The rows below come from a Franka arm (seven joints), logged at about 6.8 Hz.
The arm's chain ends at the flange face. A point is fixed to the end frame.
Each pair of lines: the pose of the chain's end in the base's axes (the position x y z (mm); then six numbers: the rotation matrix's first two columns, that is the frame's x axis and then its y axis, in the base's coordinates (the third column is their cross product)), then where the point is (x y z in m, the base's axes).
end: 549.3 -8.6 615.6 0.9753 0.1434 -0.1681 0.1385 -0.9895 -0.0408
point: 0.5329 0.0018 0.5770
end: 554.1 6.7 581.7 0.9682 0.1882 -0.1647 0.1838 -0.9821 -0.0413
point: 0.5374 0.0164 0.5431
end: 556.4 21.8 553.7 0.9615 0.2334 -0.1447 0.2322 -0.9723 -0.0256
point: 0.5401 0.0303 0.5146
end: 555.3 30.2 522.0 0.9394 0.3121 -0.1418 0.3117 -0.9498 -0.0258
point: 0.5385 0.0373 0.4828
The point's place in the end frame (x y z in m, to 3 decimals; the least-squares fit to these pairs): -0.008 -0.011 0.041
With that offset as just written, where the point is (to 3 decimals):
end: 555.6 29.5 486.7 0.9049 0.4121 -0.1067 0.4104 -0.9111 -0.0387
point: 0.539 0.036 0.447
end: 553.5 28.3 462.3 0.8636 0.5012 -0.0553 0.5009 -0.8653 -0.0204
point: 0.539 0.033 0.422
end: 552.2 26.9 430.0 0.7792 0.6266 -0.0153 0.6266 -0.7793 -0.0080
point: 0.538 0.030 0.389
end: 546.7 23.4 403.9 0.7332 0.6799 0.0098 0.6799 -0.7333 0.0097
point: 0.534 0.026 0.363
